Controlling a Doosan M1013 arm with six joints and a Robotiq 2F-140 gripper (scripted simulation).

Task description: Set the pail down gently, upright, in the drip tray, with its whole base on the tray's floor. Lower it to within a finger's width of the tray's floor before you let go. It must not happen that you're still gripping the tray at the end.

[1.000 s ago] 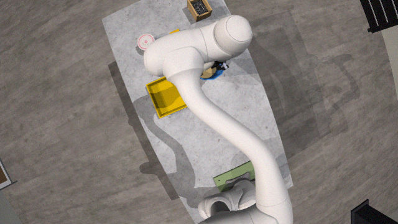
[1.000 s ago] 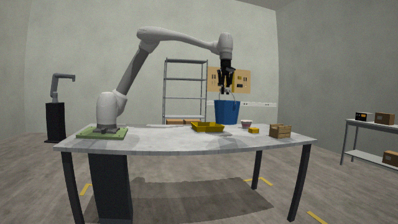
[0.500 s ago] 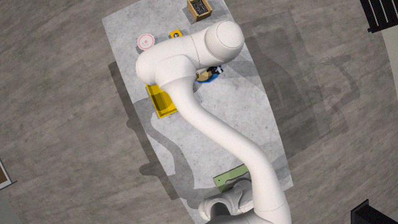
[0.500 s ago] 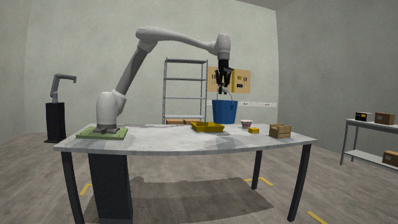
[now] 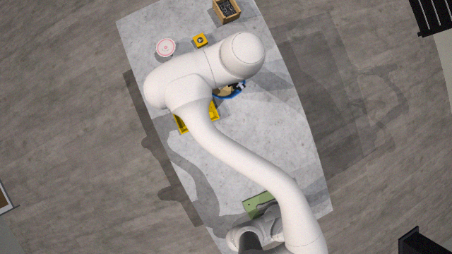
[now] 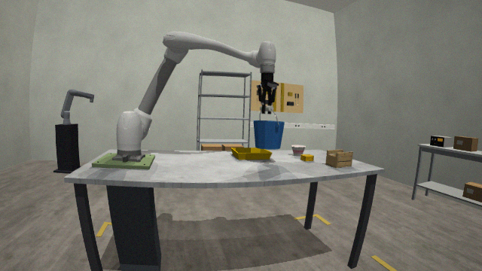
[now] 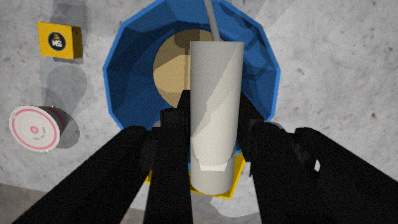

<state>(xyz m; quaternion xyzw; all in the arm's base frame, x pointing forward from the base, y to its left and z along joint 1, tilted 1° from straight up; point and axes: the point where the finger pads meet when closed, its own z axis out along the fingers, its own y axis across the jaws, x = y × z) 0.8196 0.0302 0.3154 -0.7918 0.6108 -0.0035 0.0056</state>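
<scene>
Now: hand 10 mm short of the blue pail and 100 mm above it. The rest, counted from my hand: yellow drip tray: 40 mm behind, 200 mm to the left, 310 mm below; pink-and-white bowl: 330 mm ahead, 220 mm to the left, 280 mm below; pail handle: 10 mm ahead, 30 mm below.
</scene>
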